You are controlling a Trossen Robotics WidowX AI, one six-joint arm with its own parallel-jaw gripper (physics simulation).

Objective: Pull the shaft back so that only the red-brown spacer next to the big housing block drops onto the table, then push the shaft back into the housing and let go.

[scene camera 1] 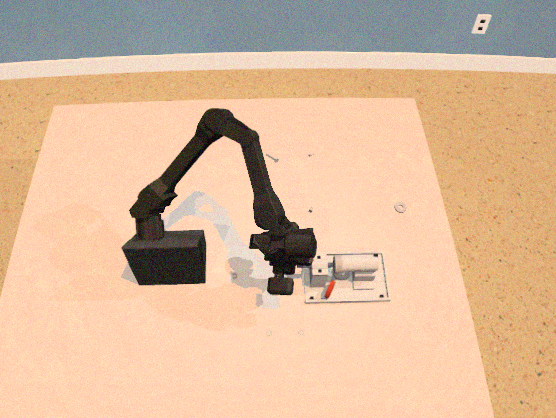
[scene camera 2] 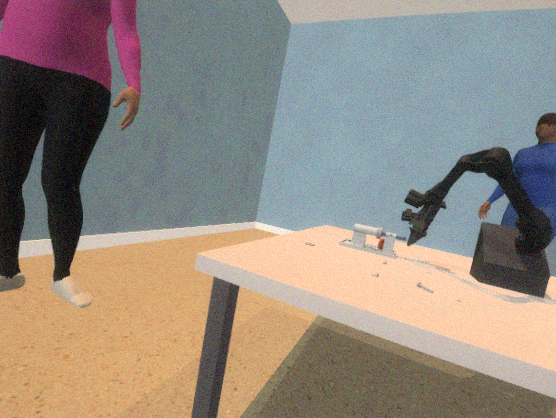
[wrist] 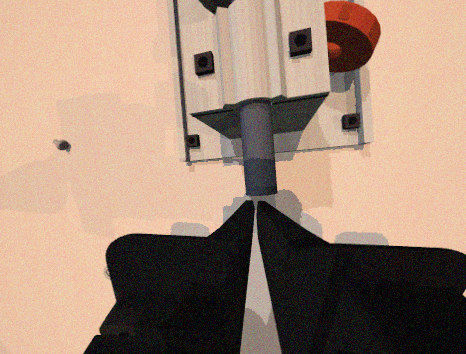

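Where they show: gripper, between the fingertips: (scene camera 1: 291,267) (scene camera 2: 407,246) (wrist: 254,207); arm's base, origin of its link: (scene camera 1: 149,238) (scene camera 2: 526,247).
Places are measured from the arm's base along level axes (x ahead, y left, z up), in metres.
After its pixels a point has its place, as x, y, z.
The white housing (scene camera 1: 357,263) (scene camera 2: 367,229) is a cylinder raised on the base plate. The grey-blue shaft (scene camera 2: 400,238) @[0.398, -0.041, -0.068] (wrist: 257,135) @[0.401, -0.049, -0.059] sticks out of the near side of the pale support block (scene camera 1: 318,276) (wrist: 252,55). A red-brown disc (scene camera 1: 330,289) @[0.463, -0.106, -0.093] (scene camera 2: 381,244) @[0.466, -0.078, -0.115] (wrist: 360,37) @[0.454, -0.105, -0.097], which looks like a spacer, leans tilted on the base plate beside the support block. I cannot tell whether a spacer is on the shaft between block and housing. My gripper (scene camera 2: 411,243) @[0.365, -0.041, -0.091] (wrist: 254,207) @[0.365, -0.041, -0.091] is shut and empty, its tips just behind the shaft's free end; in scene camera 1 its tips are hard to make out.
The white base plate (scene camera 1: 350,301) (wrist: 367,132) has small dark square fittings near its corners. A pale ring (scene camera 1: 400,207) @[0.702, 0.176, -0.140], a bolt (scene camera 1: 273,158) @[0.327, 0.373, -0.138] (scene camera 2: 425,287) @[0.323, 0.383, -0.138] and small metal bits (scene camera 1: 310,210) @[0.432, 0.172, -0.138] (wrist: 62,145) @[0.432, 0.170, -0.137] lie on the table. Two people stand beyond the table.
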